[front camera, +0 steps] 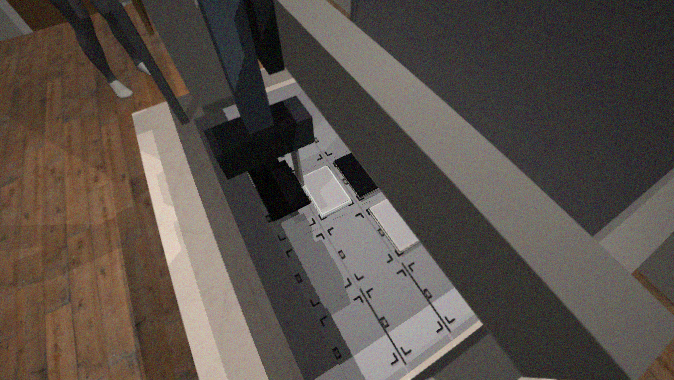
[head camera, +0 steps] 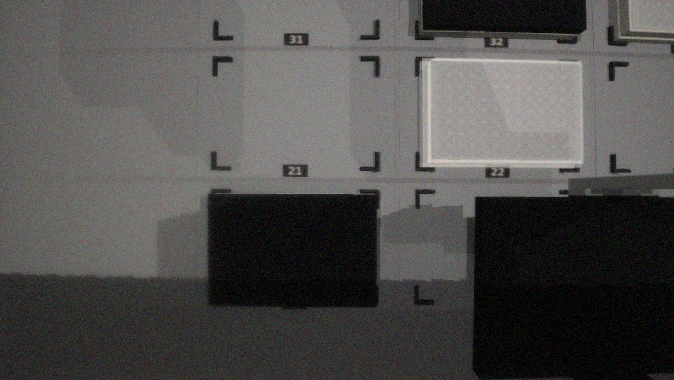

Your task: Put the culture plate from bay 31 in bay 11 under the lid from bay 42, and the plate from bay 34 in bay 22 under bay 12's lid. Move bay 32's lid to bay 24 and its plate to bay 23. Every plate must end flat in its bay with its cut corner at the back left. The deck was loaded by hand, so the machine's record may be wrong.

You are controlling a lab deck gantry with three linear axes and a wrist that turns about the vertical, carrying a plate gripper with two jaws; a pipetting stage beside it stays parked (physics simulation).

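Observation:
My gripper is shut on a black lid, raised level over bay 12. In the head view the lid's front left corner looks cut; its right part is out of view. Bare deck shows in bay 12 beside it. A black lid covers bay 11, a thin pale edge showing at its back; the gripper hides bay 11 in the front view. A clear plate lies flat in bay 22; its cut corner is unclear. Bay 32's black lid sits on a plate, its edge showing.
A pale plate lies in bay 33. In the front view, a large grey beam hides the deck's back right part, including bay 43. A light rim runs along the deck's near left side.

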